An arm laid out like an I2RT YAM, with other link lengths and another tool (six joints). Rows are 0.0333 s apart.
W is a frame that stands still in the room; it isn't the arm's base.
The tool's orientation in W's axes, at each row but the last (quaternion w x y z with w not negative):
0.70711 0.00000 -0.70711 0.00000
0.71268 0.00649 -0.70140 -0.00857
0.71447 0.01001 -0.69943 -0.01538
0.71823 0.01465 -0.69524 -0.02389
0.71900 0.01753 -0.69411 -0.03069
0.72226 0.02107 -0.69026 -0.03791
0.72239 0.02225 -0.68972 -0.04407
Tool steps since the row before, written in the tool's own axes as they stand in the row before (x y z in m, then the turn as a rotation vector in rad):
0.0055 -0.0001 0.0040 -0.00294 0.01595 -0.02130
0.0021 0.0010 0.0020 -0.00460 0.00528 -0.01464
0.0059 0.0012 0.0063 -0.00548 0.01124 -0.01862
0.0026 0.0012 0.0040 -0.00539 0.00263 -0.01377
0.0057 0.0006 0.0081 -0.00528 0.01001 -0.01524
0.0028 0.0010 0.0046 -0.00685 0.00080 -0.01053
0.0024 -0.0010 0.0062 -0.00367 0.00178 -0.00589
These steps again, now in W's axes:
-0.0040 -0.0001 0.0055 0.02130 0.01595 -0.00294
-0.0020 0.0010 0.0022 0.01458 0.00534 -0.00472
-0.0062 0.0010 0.0061 0.01859 0.01130 -0.00547
-0.0039 0.0011 0.0028 0.01362 0.00275 -0.00569
-0.0079 0.0003 0.0060 0.01524 0.01008 -0.00513
-0.0044 0.0009 0.0031 0.01023 0.00114 -0.00724
-0.0061 -0.0010 0.0026 0.00578 0.00195 -0.00376

